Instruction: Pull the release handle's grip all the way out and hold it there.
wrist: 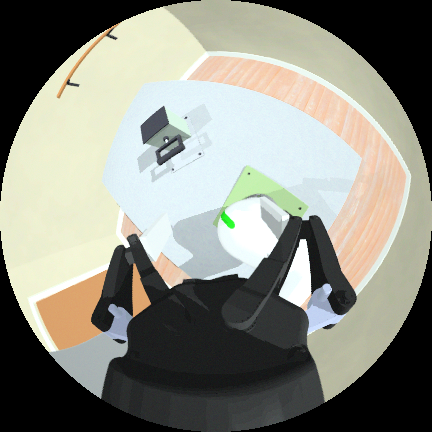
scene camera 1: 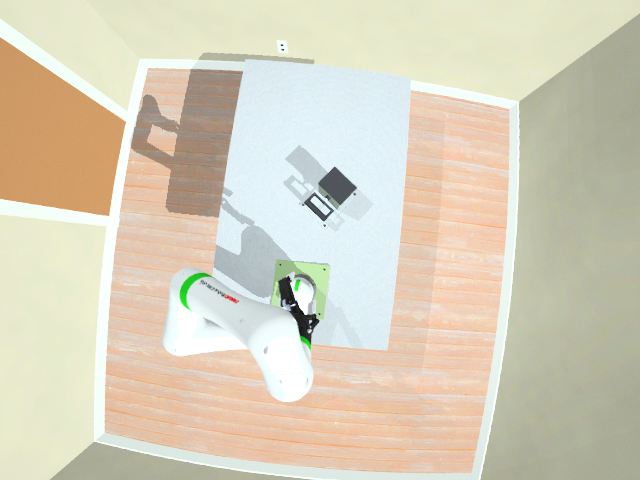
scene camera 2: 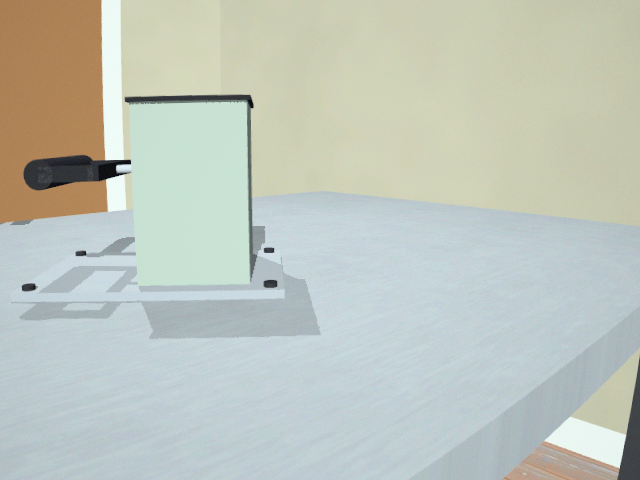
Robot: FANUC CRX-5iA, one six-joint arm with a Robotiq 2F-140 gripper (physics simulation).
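The release handle's grip is a black rectangular loop. It sticks out level from one side of a pale green box with a dark lid. A short stretch of light rod shows between grip and box. The box stands upright on a clear bolted base plate. My gripper is open and empty, well away from the grip, above the arm's base area. It does not show in scene camera 2.
The white arm reaches over the near left edge of the grey table. Its round white base stands on a green plate, close under my fingers. Walls surround the table, and a wooden rail is on one.
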